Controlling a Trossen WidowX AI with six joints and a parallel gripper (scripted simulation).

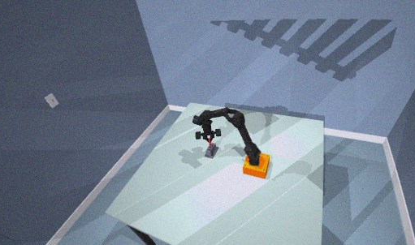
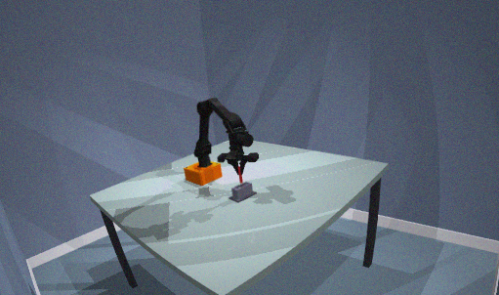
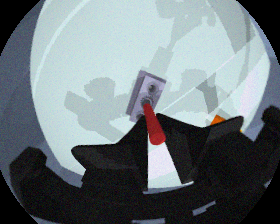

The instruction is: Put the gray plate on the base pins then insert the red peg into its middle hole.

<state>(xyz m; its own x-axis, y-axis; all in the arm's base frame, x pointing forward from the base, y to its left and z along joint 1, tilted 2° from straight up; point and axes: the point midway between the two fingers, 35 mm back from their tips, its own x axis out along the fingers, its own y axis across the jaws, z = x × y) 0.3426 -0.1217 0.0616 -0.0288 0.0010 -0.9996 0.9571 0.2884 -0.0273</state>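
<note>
Now: the red peg right at my gripper tip. From my gripper tip the other things lie so: gray plate (7 cm below).
</note>
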